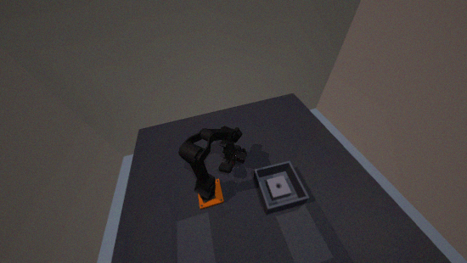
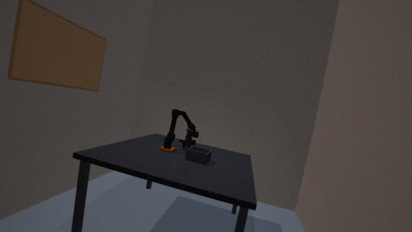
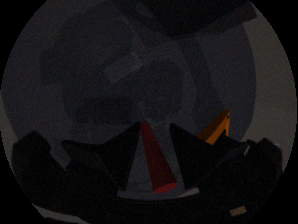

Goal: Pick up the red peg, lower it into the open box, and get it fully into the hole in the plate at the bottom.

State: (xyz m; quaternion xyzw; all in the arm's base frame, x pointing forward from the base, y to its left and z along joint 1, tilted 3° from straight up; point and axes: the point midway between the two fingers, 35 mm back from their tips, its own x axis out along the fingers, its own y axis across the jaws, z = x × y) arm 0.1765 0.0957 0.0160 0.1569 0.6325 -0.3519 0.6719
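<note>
The plate lies 210 mm to the right of my gripper tip, 160 mm ahead of it and 40 mm above it. Round my gripper tip: grey box: 210 mm to the right, 160 mm ahead, 20 mm above; then red peg: 30 mm above, 10 mm to the left, 10 mm ahead.
</note>
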